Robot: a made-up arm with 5 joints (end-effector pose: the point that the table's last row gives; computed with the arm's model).
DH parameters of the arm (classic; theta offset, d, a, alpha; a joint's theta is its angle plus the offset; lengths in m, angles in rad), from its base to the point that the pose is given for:
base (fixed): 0 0 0 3.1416
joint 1: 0 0.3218 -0.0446 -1.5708
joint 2: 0 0.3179 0.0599 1.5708
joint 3: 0 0.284 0.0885 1.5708
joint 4: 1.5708 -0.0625 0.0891 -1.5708
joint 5: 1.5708 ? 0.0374 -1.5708
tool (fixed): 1.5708 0.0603 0 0
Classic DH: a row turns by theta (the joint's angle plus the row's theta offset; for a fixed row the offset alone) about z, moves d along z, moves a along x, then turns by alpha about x.
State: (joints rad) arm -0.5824 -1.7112 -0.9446 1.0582 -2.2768
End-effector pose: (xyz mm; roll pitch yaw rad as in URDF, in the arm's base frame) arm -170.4 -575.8 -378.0 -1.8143 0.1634 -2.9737
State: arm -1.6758 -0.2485 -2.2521 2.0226 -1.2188
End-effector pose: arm 246.9 85.4 -638.9 -2.5153 1.2216 0.2376
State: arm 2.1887 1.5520 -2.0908 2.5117 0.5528
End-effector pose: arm -353.5 -61.1 -232.6 -2.4645 -0.4010 -3.0547
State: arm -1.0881 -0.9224 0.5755 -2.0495 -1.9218
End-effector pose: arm 415.7 -312.5 -559.5 0.9795 -1.0048 1.5745
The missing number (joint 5, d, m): -0.0478
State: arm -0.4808 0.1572 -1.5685 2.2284 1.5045
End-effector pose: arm 194.9 -232.7 -600.7 1.8909 0.8977 -0.8922
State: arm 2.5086 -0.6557 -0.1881 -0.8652 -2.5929
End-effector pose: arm -185.9 277.5 -788.5 2.7099 -0.2166 -2.3841
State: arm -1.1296 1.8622 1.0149 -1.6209 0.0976
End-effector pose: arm 490.2 -44.3 -216.9 2.0157 0.3176 -2.0568
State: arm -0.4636 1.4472 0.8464 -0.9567 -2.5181
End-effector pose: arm 523.1 -350.4 -191.7 -1.6338 -0.5003 -2.1638
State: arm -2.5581 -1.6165 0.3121 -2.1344 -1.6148
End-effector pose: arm 457.7 280.2 -500.1 1.2600 -0.4885 2.7450
